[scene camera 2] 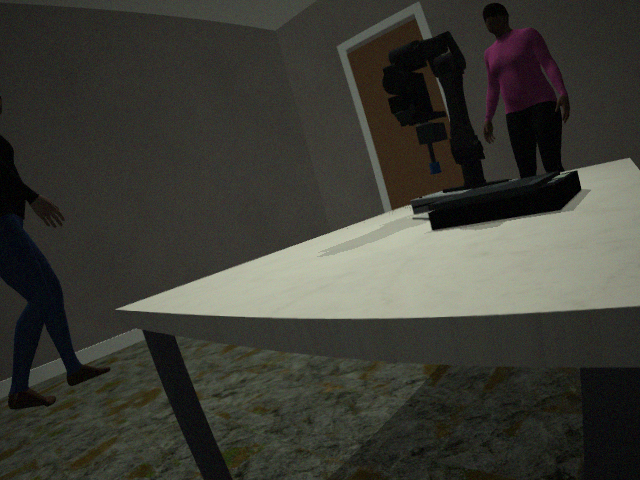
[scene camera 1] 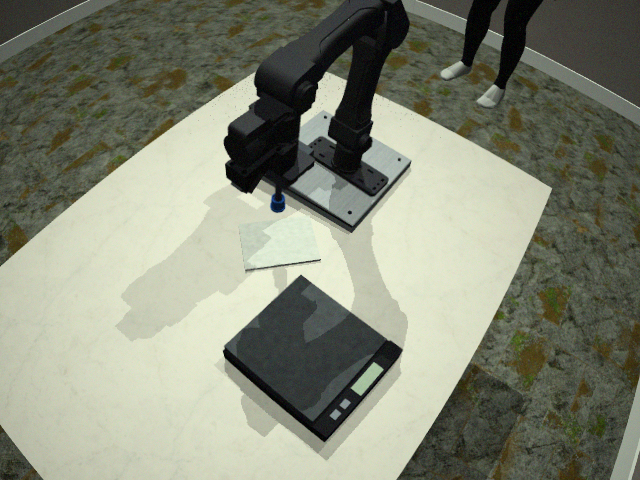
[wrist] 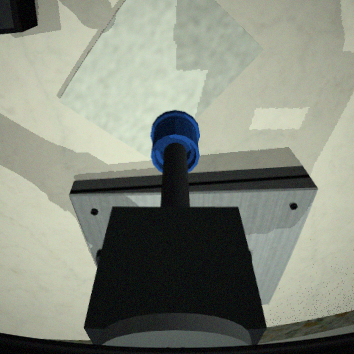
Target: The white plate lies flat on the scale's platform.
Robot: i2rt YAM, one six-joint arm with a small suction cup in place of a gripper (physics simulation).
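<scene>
The white plate is a thin square that lies flat on the table between the arm's base and the scale, apart from both. The black scale stands on the table with its dark platform bare; its pale display is on the side away from the arm. My gripper, a blue suction cup, points down and hangs in the air above the table, near the plate's edge on the base side. It is open and carries nothing. In scene camera 2 the plate is mostly hidden behind the scale.
The arm's silver base plate lies close behind the white plate. The white table carries everything, with arm shadows across it. A person in a pink top stands behind the table; another person is at the left.
</scene>
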